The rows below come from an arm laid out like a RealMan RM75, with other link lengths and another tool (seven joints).
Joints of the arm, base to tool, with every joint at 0 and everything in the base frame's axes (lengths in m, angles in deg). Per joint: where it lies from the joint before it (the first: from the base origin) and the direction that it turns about. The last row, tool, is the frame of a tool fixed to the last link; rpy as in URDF.
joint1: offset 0 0 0.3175 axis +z
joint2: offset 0 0 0 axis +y
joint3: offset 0 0 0.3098 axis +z
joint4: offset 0 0 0 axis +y
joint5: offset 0 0 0.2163 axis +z
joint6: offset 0 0 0 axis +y
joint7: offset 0 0 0.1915 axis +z
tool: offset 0.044 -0.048 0.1 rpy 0 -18.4 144.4
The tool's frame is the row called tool.
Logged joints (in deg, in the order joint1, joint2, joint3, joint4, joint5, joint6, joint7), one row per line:
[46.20 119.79 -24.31 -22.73 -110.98 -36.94 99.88]
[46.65 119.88 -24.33 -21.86 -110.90 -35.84 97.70]
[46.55 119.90 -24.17 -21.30 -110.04 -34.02 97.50]
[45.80 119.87 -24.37 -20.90 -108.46 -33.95 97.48]
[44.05 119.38 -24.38 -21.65 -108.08 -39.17 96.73]
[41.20 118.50 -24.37 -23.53 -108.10 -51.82 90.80]
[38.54 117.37 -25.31 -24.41 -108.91 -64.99 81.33]
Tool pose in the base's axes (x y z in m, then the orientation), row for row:
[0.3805 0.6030 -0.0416 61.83 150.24 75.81]
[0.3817 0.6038 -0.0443 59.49 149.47 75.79]
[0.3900 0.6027 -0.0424 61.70 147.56 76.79]
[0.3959 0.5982 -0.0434 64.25 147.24 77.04]
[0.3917 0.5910 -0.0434 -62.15 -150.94 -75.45]
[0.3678 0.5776 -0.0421 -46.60 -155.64 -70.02]
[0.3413 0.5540 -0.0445 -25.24 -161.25 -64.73]
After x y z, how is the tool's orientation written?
As a rotation vector, in degrees.
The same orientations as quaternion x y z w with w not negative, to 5 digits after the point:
[0.34487 0.83799 0.42284 0.00626]
[0.33447 0.84036 0.42611 0.01891]
[0.34768 0.83149 0.43271 0.02252]
[0.36057 0.82632 0.43235 0.01601]
[-0.34561 -0.83936 -0.41957 0.00150]
[-0.26331 -0.87944 -0.39564 0.02694]
[-0.14364 -0.91770 -0.36839 0.03856]

